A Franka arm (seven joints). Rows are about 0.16 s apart.
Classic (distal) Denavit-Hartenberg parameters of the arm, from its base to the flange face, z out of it. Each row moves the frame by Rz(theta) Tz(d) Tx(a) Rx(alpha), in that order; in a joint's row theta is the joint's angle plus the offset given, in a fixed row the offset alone. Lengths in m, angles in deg.
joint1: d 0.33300  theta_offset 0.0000  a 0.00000  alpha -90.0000
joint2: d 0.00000  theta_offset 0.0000  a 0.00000  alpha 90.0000
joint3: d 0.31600  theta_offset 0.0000  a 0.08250  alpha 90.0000
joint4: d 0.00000  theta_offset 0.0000  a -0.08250  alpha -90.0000
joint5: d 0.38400  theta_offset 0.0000  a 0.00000  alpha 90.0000
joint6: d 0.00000  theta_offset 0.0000  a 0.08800  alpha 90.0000
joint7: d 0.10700  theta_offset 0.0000  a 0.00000  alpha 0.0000
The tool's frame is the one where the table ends.
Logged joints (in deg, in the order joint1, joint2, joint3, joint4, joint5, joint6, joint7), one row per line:
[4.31, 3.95, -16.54, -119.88, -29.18, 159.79, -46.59]
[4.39, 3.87, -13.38, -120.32, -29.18, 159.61, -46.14]
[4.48, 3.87, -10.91, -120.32, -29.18, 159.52, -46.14]
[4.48, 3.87, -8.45, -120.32, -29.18, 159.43, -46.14]
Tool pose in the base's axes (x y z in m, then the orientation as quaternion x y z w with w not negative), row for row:
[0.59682, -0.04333, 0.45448, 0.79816, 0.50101, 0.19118, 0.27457]
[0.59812, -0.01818, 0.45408, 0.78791, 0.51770, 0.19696, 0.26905]
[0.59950, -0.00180, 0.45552, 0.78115, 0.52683, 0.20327, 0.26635]
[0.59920, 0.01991, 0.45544, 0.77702, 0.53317, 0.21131, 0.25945]
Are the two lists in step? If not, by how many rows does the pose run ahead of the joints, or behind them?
The pose runs 2 rows ahead of the joints: the pose in row i belongs to the joints in row i + 2.
